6 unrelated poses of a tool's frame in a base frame.
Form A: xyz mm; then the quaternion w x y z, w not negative.
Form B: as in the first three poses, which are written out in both.
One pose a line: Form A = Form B
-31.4 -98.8 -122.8 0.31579 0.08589 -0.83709 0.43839 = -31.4 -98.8 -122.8 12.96 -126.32 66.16
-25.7 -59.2 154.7 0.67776 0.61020 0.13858 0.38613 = -25.7 -59.2 154.7 78.56 17.84 49.71
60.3 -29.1 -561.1 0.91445 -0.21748 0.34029 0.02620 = 60.3 -29.1 -561.1 -25.66 40.15 3.09
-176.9 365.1 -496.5 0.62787 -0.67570 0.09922 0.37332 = -176.9 365.1 -496.5 -88.74 13.03 49.03
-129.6 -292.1 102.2 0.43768 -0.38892 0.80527 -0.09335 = -129.6 -292.1 102.2 -55.40 114.72 -13.30
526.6 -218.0 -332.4 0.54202 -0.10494 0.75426 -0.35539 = 526.6 -218.0 -332.4 -14.28 102.64 -48.36
